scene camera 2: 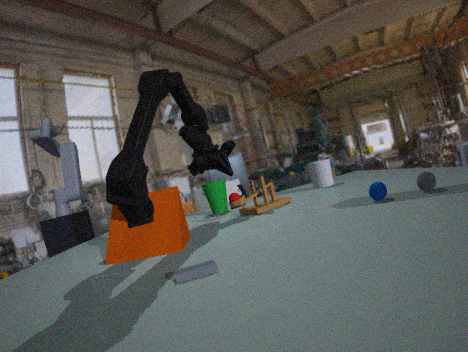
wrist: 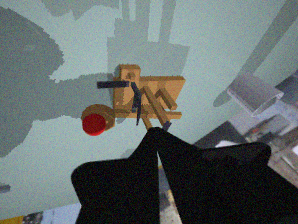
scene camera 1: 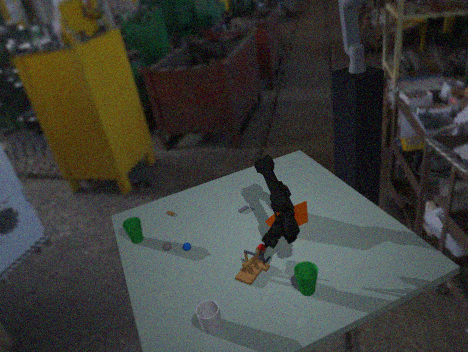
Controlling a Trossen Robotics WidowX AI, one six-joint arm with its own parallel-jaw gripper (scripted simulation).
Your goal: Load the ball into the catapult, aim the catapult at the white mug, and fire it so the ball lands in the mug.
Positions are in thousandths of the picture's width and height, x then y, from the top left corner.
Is my gripper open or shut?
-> Shut.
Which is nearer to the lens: the wooden catapult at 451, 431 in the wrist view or the white mug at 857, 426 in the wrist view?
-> The wooden catapult.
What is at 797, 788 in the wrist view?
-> My gripper.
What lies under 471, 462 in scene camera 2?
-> My gripper.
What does my gripper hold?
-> Nothing.
